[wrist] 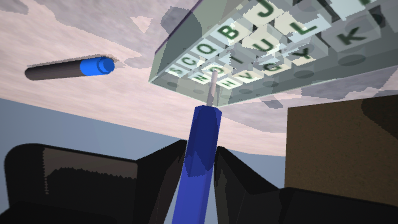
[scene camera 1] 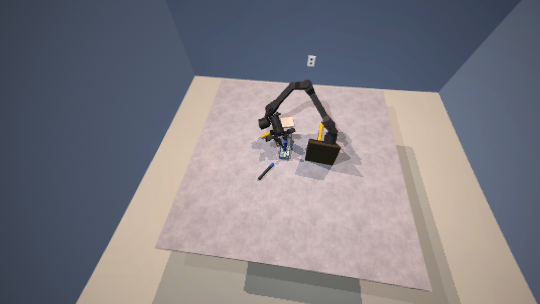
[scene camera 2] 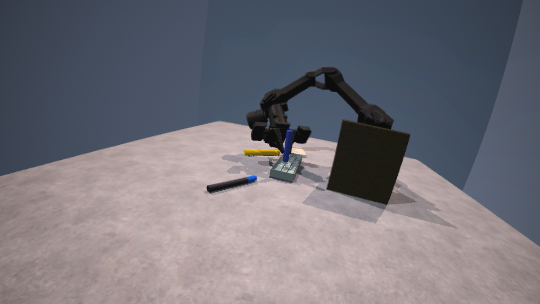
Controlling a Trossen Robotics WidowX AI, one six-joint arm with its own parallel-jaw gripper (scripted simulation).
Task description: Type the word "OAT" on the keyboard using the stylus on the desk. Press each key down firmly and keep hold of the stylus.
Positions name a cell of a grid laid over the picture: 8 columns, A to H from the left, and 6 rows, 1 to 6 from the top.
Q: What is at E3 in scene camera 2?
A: My gripper.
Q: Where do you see a pen with blue cap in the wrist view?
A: C2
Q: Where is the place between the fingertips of my gripper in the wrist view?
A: E5
